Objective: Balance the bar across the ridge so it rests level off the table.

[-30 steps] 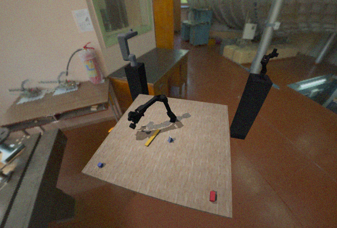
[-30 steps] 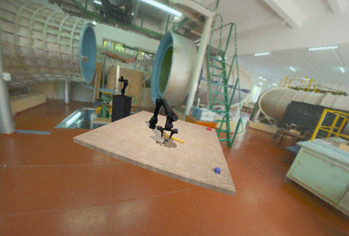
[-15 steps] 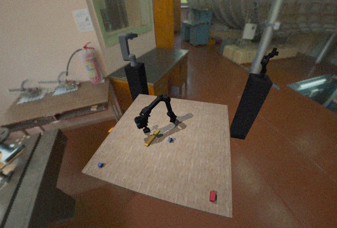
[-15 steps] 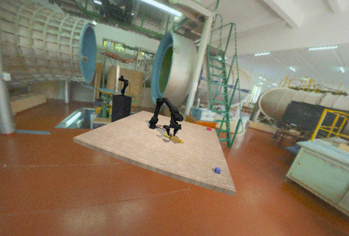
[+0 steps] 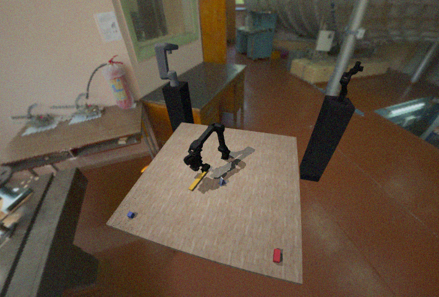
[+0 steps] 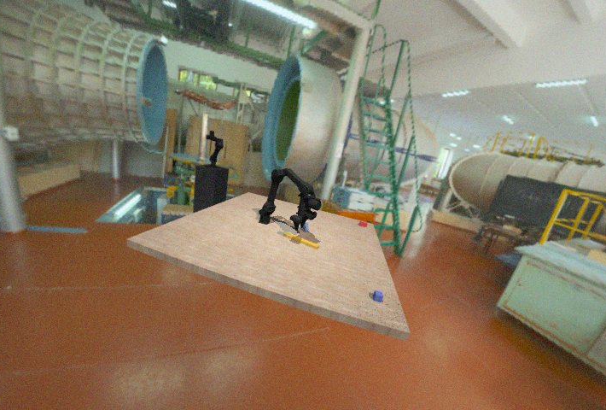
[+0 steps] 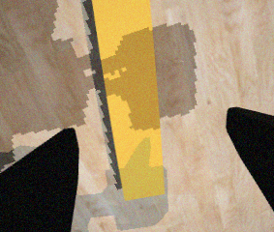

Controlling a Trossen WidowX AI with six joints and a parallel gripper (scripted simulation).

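My gripper tip is now 30 mm short of the yellow bar and 70 mm above it. From my gripper tip the other things lie so: blue cube 460 mm ahead, 360 mm to the right, 60 mm below; then red block 460 mm ahead, 640 mm to the left, 60 mm below.
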